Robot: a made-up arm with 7 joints.
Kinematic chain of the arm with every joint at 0, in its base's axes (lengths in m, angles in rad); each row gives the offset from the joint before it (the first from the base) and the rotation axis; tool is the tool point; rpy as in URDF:
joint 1: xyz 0 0 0.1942 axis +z
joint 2: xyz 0 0 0 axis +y
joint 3: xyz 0 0 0.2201 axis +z
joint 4: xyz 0.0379 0 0 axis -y
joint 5: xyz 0.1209 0 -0.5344 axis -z
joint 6: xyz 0 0 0 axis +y
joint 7: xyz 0.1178 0 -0.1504 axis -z
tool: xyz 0 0 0 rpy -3.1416 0 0
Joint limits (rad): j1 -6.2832..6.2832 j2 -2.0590..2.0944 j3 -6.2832..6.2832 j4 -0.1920..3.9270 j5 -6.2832..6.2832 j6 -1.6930..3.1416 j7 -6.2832..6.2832
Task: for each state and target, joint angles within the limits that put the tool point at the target. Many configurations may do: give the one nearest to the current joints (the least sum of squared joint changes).
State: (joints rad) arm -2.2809 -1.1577 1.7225 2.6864 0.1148 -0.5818 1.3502
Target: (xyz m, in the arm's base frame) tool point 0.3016 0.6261 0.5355
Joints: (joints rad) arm -2.2657 -1.1660 1.7195 2.9615 0.1226 -1.1561 1.3502
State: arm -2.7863 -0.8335 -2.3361 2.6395 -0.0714 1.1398 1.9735
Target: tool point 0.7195 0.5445 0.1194
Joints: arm -2.8194 -1.2053 -2.4679 2.4305 -0.0949 1.1629 1.9735
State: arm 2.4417 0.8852 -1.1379 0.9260 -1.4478 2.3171 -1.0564
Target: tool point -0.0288 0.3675 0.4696
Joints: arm 3.1822 1.4060 -1.8747 0.9759 -1.3462 2.8980 -1.0564
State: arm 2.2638 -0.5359 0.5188 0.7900 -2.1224 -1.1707 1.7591
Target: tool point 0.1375 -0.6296 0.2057
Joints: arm 2.9963 -0.8026 1.5101 1.3385 -1.7855 -0.8179 1.7591
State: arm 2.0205 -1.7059 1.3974 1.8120 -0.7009 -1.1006 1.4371
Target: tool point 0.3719 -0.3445 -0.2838
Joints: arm 2.7629 -2.0590 1.9493 2.2132 -0.9035 -1.5650 1.4371
